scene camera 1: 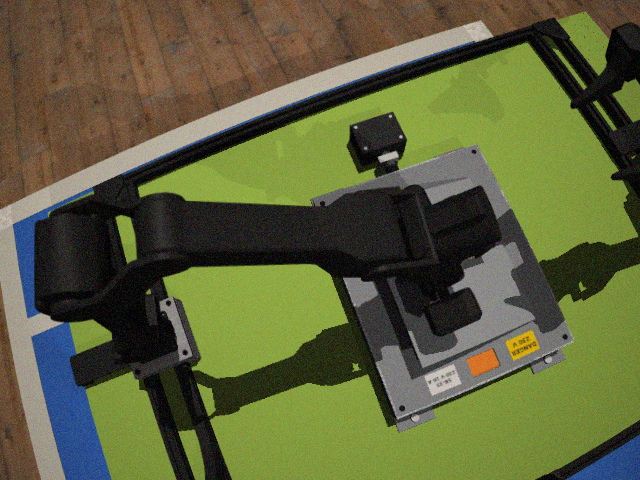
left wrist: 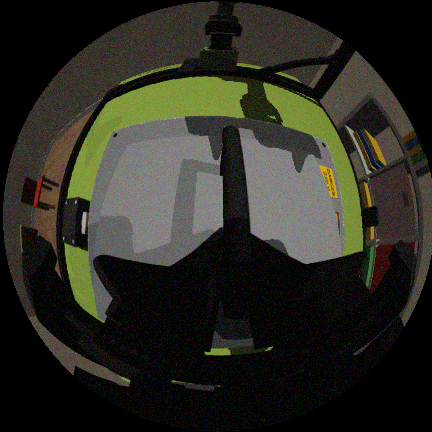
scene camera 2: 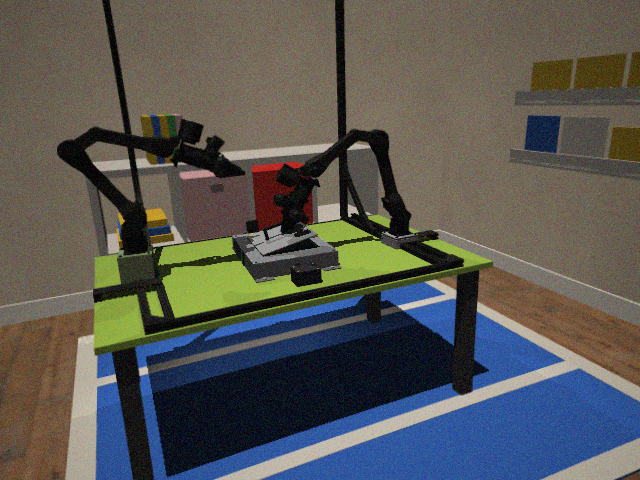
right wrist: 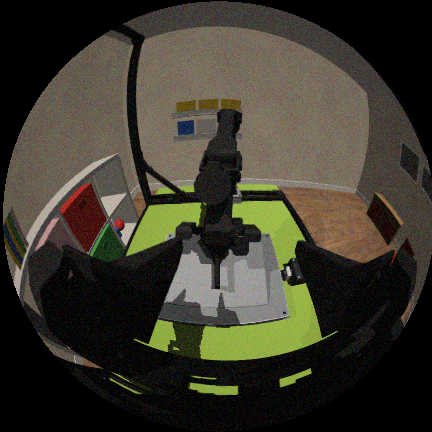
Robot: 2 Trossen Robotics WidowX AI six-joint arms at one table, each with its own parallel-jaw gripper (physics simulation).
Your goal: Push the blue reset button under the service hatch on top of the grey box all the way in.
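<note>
The grey box (scene camera 1: 413, 400) (scene camera 2: 290, 267) (left wrist: 132, 169) (right wrist: 250, 310) sits on the green table. Its service hatch (scene camera 1: 499, 281) (scene camera 2: 280, 243) is tilted up at one edge, with a dark opening under it in scene camera 2. The blue reset button shows in no view. My left gripper (scene camera 2: 291, 229) (left wrist: 230, 233) (right wrist: 216, 264) reaches down onto the hatch and is shut on its thin handle, holding the hatch raised. My right gripper (scene camera 2: 232, 170) (right wrist: 241, 245) is open and empty, high above the table's left part and away from the box.
A small black block (scene camera 1: 377, 135) (scene camera 2: 306, 275) (right wrist: 292, 271) stands against one side of the box. An orange label (scene camera 1: 482, 362) and a yellow danger label (scene camera 1: 522, 344) (left wrist: 328, 181) mark the box top. Black frame rails (scene camera 2: 413, 250) edge the table. Shelves with coloured boxes stand behind.
</note>
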